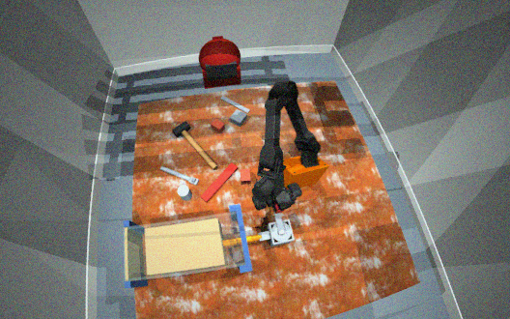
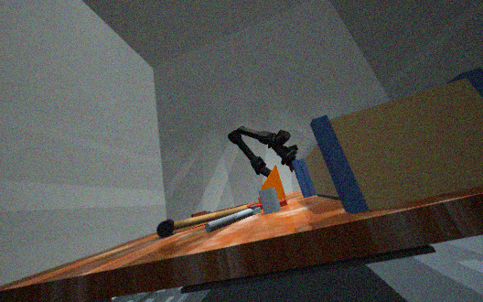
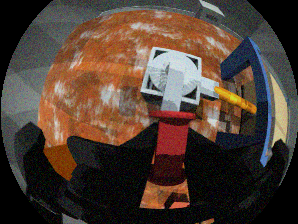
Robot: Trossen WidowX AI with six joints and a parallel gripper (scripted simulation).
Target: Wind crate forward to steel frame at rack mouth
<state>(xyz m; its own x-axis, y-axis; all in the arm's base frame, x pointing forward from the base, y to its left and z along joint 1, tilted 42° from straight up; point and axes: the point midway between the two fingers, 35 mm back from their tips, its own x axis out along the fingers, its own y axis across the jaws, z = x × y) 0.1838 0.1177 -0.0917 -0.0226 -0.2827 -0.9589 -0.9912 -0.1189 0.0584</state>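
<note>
Now: the red-knobbed winch handle 20 mm to the left of my gripper tip and 30 mm below it. Round my gripper tip: red knob (20 mm to the right); then blue steel frame (160 mm ahead, 80 mm to the left, 30 mm below); then winch (20 mm behind, 80 mm to the left, 100 mm below).
</note>
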